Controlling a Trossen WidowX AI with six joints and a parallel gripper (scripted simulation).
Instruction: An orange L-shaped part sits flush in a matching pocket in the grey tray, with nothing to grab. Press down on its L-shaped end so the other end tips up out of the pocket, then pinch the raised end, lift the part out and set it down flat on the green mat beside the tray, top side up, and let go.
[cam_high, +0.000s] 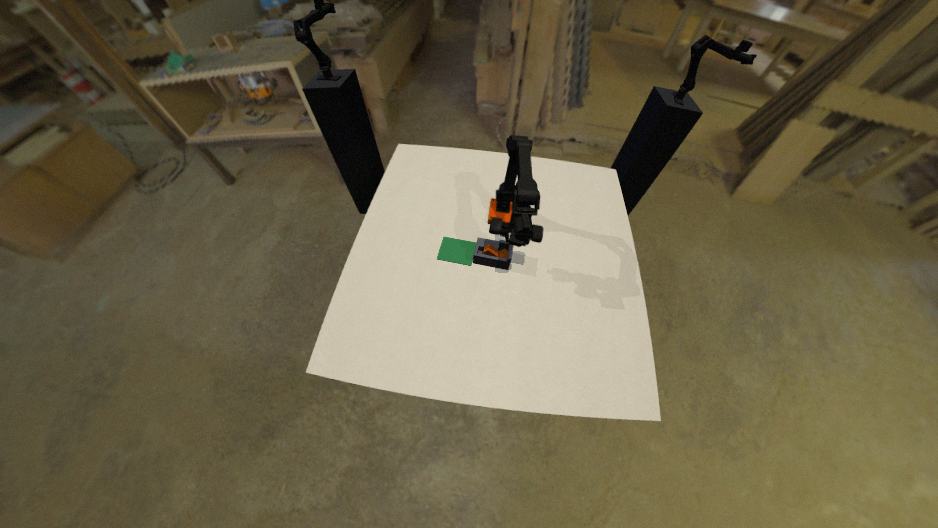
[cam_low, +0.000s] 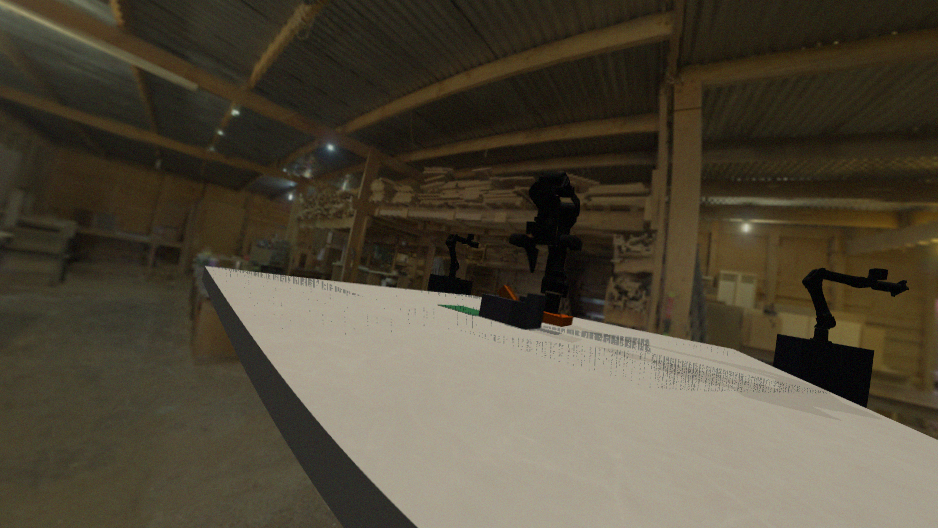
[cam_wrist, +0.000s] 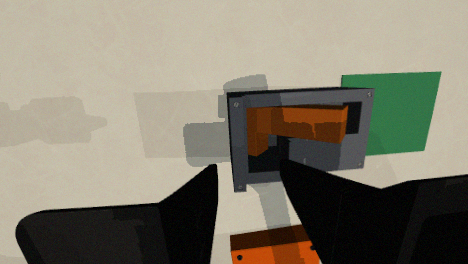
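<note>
Now: gripper tip 10 mm past the orange L-shaped part, 40 mm to the left of it and 100 mm above it. From my gripper tip the other things lie so: green mat 30 mm behind, 220 mm to the right, 160 mm below.
</note>
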